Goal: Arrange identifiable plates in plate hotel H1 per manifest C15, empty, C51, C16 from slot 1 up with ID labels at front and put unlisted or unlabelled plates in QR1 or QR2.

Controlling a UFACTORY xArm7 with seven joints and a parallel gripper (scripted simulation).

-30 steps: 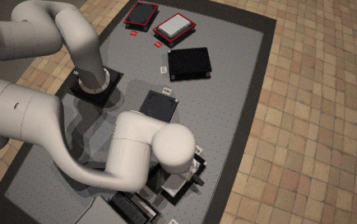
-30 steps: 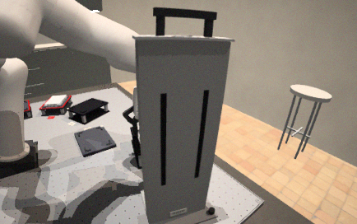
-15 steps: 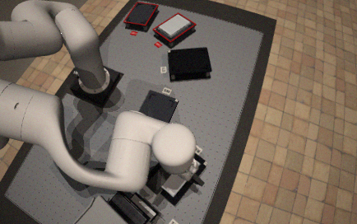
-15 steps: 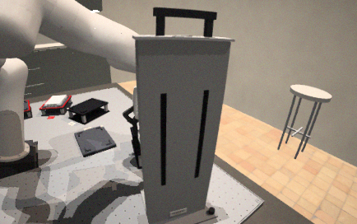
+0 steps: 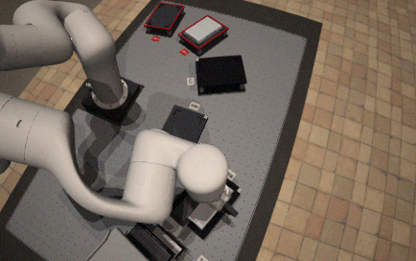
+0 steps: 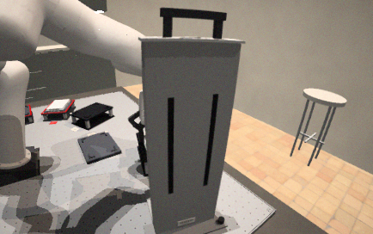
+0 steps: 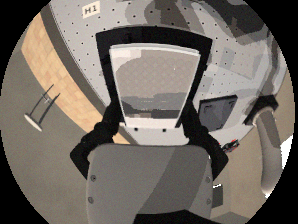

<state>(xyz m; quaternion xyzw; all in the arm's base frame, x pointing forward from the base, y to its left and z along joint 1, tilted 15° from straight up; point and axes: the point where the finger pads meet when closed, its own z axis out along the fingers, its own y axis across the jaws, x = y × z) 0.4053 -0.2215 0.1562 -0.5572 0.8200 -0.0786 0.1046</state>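
The white plate is 1 cm to the right of my hand and 1 cm below it. Also, from my hand: H1 deck label (4 cm ahead, 17 cm to the right, 8 cm below); then tall grey tower (10 cm behind, 25 cm to the right, 12 cm above).
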